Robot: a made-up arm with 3 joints. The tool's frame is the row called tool.
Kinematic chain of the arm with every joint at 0, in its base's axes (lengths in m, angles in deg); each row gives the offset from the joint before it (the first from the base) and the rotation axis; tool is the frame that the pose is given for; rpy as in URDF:
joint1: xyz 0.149 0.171 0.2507 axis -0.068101 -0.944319 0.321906
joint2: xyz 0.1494 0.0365 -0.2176 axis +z
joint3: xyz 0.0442 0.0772 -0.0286 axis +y
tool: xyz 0.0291 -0.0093 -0.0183 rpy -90 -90 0
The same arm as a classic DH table. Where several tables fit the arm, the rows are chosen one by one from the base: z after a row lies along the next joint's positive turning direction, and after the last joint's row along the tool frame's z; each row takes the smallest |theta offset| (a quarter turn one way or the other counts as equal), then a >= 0, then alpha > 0; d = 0 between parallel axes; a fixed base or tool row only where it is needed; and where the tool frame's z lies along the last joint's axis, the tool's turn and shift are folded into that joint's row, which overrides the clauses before.
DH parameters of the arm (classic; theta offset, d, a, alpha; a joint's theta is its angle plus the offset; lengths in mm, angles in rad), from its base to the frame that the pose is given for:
base (fixed): -0.072 312.3 136.3 1.2431
joint1: 0 -241.3 146.4 -1.2431
joint2: 0.072 -230.2 44.2 -1.5708
joint3: 0.5614 0 34.4 0
tool (fixed): -2.1322 67.9 0 0

